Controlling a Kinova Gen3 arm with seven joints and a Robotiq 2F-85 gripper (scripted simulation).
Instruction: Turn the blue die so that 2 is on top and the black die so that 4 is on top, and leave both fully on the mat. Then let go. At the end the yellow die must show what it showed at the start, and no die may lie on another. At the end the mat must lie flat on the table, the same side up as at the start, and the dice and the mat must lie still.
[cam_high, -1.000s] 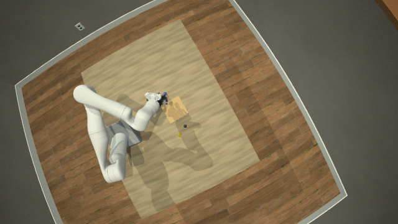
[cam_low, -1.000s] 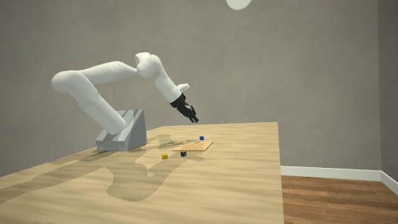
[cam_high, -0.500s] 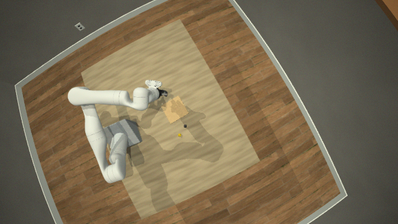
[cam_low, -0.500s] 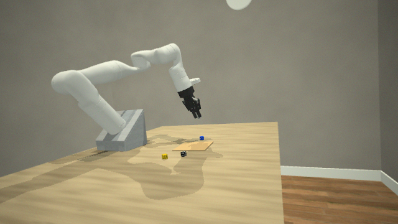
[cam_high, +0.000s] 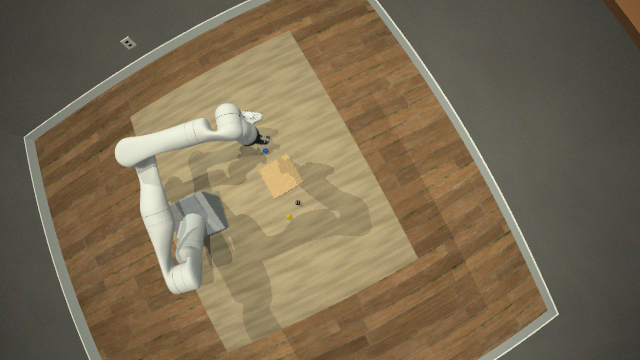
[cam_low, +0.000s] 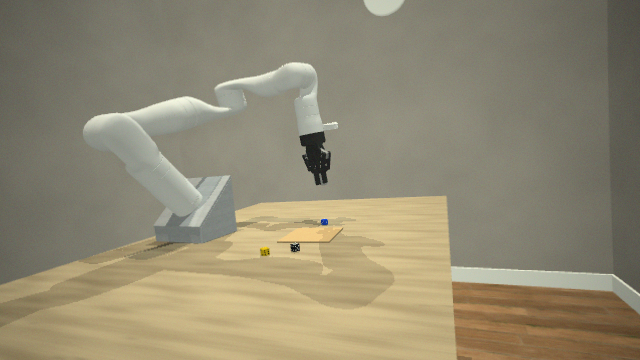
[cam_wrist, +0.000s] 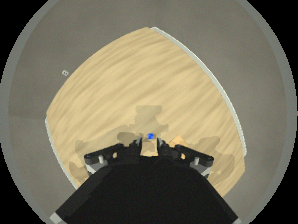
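Right now the blue die is 130 mm below my hand. The rest, counted from my hand: black die (260 mm to the right, 130 mm below, 50 mm ahead); then tan mat (140 mm below, 130 mm to the right, 20 mm ahead); then yellow die (300 mm to the right, 130 mm below, 10 mm behind).
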